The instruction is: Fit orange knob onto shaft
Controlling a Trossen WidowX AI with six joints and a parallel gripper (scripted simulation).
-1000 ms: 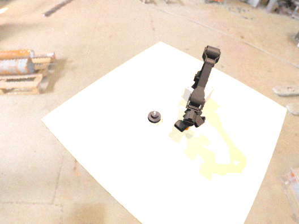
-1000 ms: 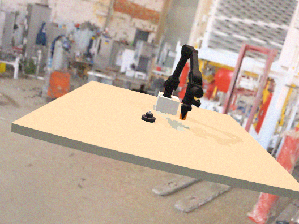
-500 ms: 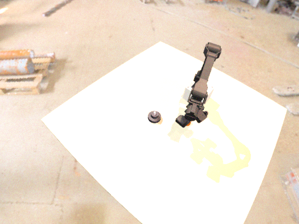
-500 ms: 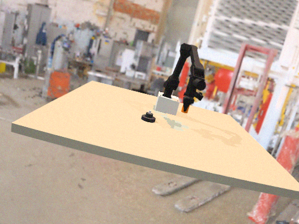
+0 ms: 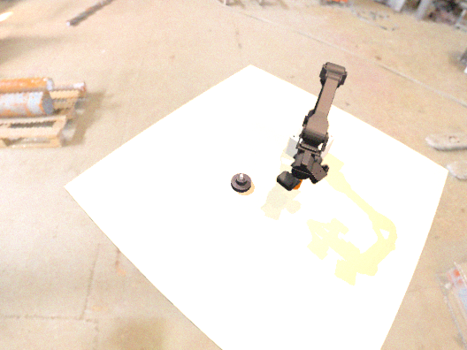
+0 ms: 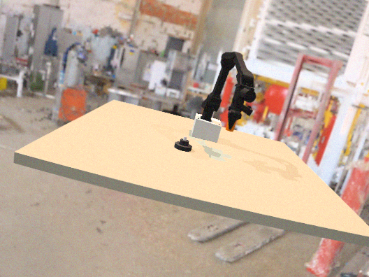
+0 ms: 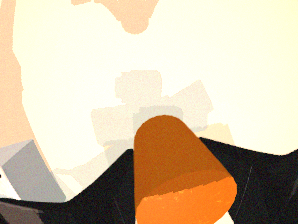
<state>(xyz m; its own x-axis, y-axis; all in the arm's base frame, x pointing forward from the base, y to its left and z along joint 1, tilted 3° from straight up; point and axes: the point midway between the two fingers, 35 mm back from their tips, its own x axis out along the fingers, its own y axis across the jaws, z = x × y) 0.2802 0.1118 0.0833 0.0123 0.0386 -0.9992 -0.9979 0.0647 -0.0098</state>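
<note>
The dark round pedestal is 20 cm to the right of my gripper tip, 11 cm below it and 6 cm ahead of it. The rest, counted from my gripper tip: orange knob: 3 cm above.
</note>
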